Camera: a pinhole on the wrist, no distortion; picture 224 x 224 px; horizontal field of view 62.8 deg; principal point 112.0 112.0 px. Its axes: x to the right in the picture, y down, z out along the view. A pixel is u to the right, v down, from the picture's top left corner.
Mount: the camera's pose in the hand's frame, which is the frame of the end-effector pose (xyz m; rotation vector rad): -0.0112 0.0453 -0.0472 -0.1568 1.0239 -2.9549
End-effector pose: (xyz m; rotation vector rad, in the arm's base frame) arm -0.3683 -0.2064 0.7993 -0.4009 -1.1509 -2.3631
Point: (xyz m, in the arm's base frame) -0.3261 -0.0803 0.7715
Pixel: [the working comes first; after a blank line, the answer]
In the camera's frame: 0.0898 0.0045 0.1633

213.0 117.1
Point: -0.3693 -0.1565 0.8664
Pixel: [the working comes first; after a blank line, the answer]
In the camera's frame: -0.0151 -0.0570 0.1198

88.9 24.7
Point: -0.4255 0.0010 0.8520
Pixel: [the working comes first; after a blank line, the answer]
In the camera's frame: 0.0053 -0.0301 0.2842

115.4 92.6
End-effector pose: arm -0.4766 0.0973 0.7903 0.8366 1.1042 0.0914
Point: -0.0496 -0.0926 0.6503
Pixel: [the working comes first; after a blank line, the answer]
In the camera's frame: -0.1840 -0.1979 0.4712

40.3 34.9
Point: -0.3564 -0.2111 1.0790
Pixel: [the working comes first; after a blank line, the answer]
In the camera's frame: 0.3223 -0.1908 0.2827

outside the picture
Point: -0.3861 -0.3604 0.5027
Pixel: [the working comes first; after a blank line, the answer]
In the camera's frame: -0.0095 0.2089 0.5751

109.0 178.7
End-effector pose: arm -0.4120 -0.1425 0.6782 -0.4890 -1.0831 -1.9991
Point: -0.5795 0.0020 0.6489
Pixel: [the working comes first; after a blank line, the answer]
In the camera's frame: -0.0034 0.0910 0.2723

109.7 173.3
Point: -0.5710 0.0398 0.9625
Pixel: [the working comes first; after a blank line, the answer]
In the camera's frame: -0.1697 -0.1651 0.3537

24.0 26.4
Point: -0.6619 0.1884 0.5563
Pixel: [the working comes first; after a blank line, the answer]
In the camera's frame: 0.1083 0.1642 0.4520

156.0 178.6
